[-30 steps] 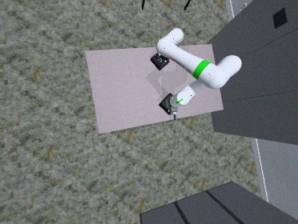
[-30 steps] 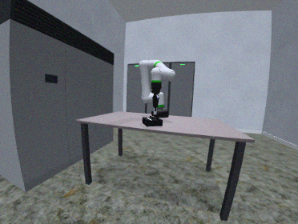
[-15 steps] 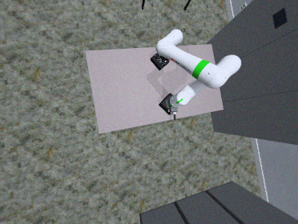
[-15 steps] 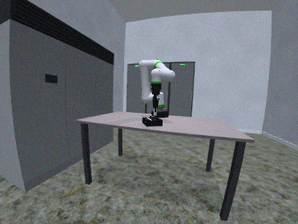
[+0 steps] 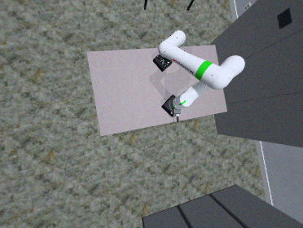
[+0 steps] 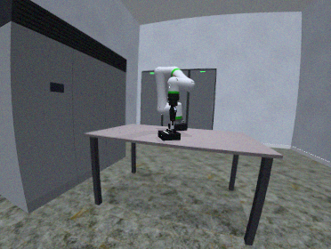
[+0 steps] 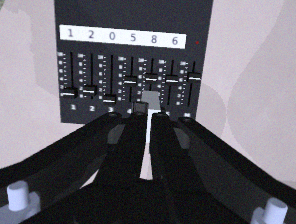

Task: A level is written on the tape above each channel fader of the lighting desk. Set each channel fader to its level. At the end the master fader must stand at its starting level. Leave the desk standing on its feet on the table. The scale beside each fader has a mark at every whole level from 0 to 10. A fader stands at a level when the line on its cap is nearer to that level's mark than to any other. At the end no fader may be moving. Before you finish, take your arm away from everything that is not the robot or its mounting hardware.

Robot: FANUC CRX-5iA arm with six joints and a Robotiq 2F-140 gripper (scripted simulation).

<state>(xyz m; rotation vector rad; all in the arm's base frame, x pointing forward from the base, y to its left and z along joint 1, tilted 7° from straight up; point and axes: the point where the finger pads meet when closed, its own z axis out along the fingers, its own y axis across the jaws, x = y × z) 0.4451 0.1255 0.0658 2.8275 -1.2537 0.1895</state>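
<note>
Now: hand 40 mm above the channel 3 cap, 30 mm to the right of it and 30 mm short of it. From my hand the other things lie so: master fader cap (50 mm to the right, 40 mm below, 10 mm behind); channel 1 cap (70 mm ahead, 60 mm to the left, 40 mm below); channel 2 cap (50 mm ahead, 40 mm to the left, 40 mm below).
</note>
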